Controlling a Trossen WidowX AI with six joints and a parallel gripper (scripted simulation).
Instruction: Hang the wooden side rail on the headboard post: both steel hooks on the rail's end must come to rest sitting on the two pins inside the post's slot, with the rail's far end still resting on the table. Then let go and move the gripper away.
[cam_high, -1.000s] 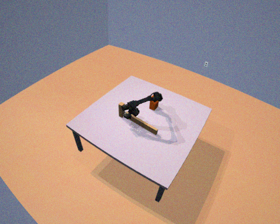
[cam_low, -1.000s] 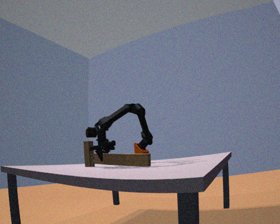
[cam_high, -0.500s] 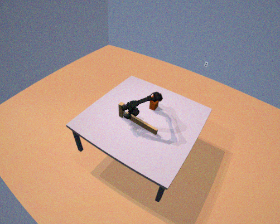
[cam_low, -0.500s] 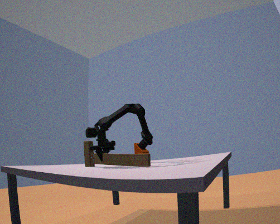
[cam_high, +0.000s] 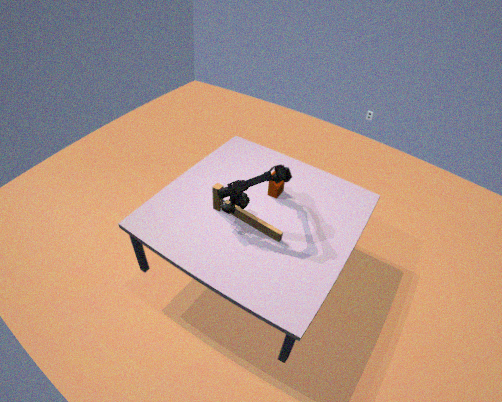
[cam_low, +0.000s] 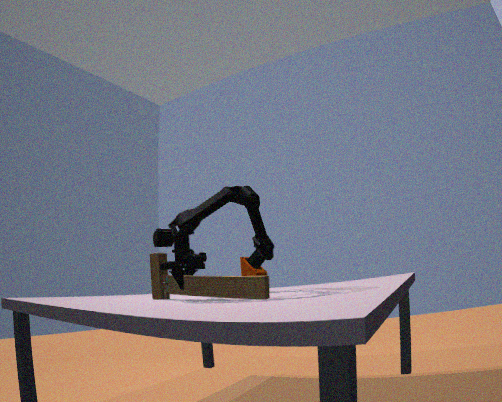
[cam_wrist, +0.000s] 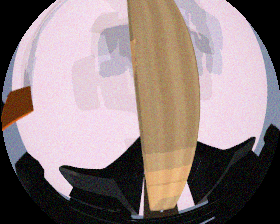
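My gripper tip is now 130 mm to the left of the headboard post, 40 mm below it and 10 mm short of it.
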